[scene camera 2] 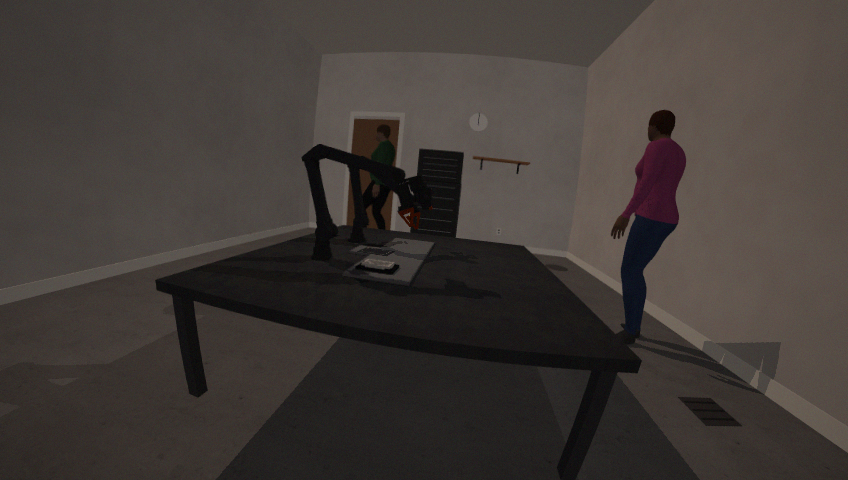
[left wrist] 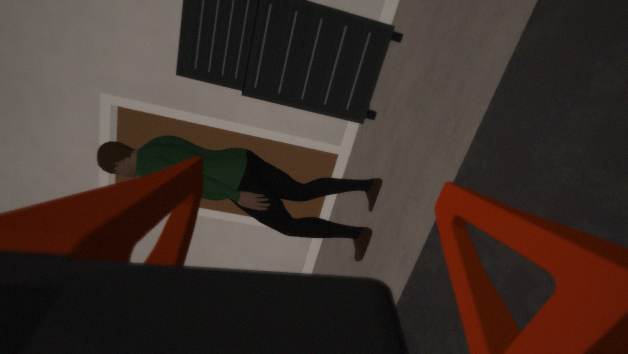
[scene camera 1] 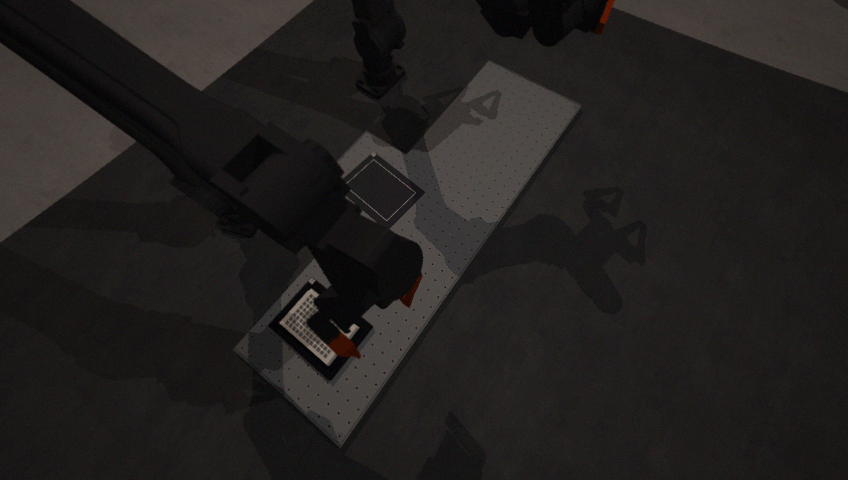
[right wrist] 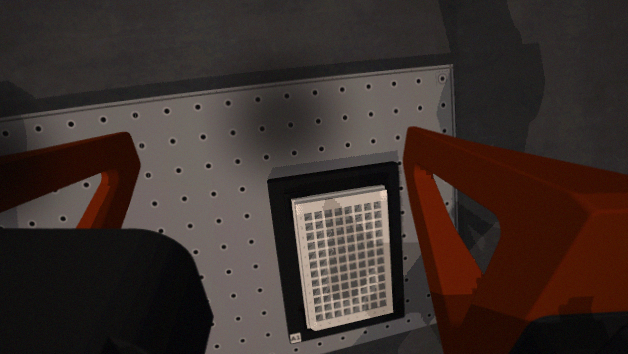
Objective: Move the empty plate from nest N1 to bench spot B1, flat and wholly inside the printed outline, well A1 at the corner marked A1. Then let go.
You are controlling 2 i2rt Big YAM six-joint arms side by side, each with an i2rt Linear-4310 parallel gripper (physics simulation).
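Places are measured from the left arm's base along level axes (x ahead, y left, z up), in millimetres.
Pixels of known places: left gripper, fingertip midpoint: [scene camera 2: 430, 198] [left wrist: 326, 183]; right gripper, fingertip midpoint: [scene camera 2: 414, 228] [scene camera 1: 383, 329] [right wrist: 268, 145]; left arm's base at its link origin: [scene camera 2: 356, 240] [scene camera 1: 380, 79]; right arm's base at its link origin: [scene camera 2: 322, 257].
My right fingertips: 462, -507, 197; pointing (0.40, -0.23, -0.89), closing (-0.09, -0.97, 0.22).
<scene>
Ahead of a thing's pixels: the offset from my right fingertips to its top centre, as dx, dy, dz. "pt": to the spot under its first point. Level surfaces: height alone.
The pale well plate @(-132, -69, -158) [scene camera 1: 297, 322] [scene camera 2: 378, 263] [right wrist: 345, 260] lies in the black nest N1 [scene camera 1: 329, 372] [right wrist: 283, 225]. The A1 tag @(pt -208, -14, -172) [right wrist: 295, 338] is at the nest's lower left corner in the right wrist view. Bench spot B1 is a dark pad @(pt -230, +236, -183) [scene camera 1: 382, 191] with a thin white outline @(pt -231, +285, -182) [scene camera 1: 395, 176] and a small pale tag @(pt -313, +301, -183) [scene camera 1: 373, 154] at its top corner. My right gripper [scene camera 1: 379, 319] [scene camera 2: 417, 218] [right wrist: 268, 145] is open and empty above the board, above and to one side of the plate. My left gripper [left wrist: 326, 183] is open and empty, raised away from the board.
The perforated board @(dz -184) [scene camera 1: 517, 130] [right wrist: 210, 165] lies on the dark table @(dz -197) [scene camera 1: 684, 333] [scene camera 2: 476, 315]. The right arm [scene camera 1: 285, 190] hides part of the nest and the left edge of the B1 pad. A person in green [scene camera 2: 383, 155] [left wrist: 195, 160] and one in pink [scene camera 2: 661, 172] stand beyond the table.
</scene>
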